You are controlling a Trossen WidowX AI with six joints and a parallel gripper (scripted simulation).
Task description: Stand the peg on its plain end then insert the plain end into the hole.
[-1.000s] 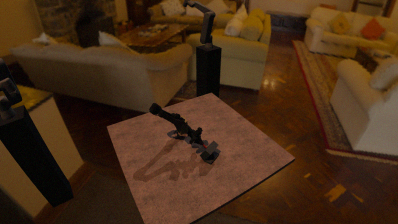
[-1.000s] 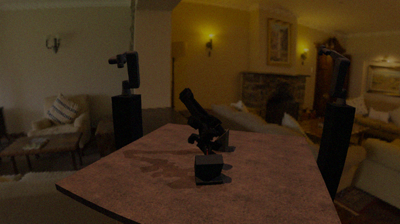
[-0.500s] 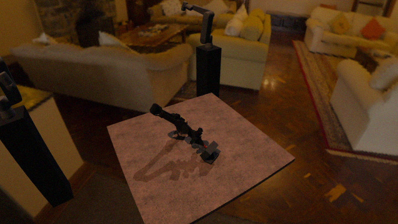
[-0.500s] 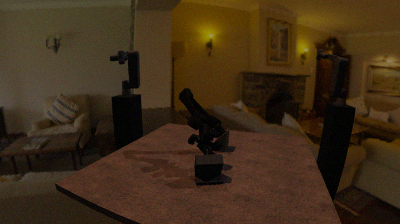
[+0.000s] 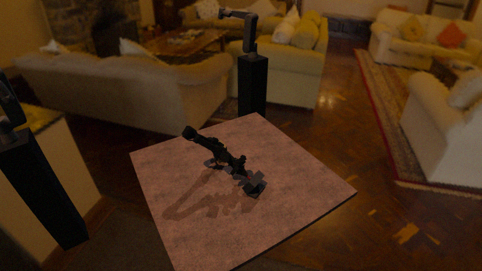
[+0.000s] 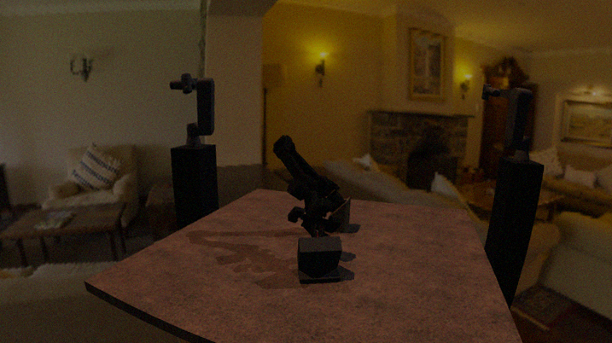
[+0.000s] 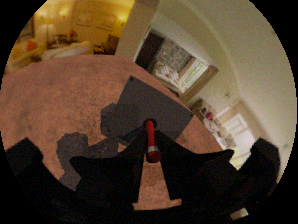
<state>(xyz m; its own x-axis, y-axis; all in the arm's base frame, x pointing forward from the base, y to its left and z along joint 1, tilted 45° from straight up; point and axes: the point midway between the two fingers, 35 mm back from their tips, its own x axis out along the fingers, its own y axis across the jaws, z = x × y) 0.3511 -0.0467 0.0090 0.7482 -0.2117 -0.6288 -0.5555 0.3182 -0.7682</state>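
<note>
My gripper tip is 5 cm short of the sloped panel, 1 cm to the right of it and 3 cm above it. From my gripper tip the other things lie so: red peg: 1 cm behind, 1 cm to the right, 1 cm above.
</note>
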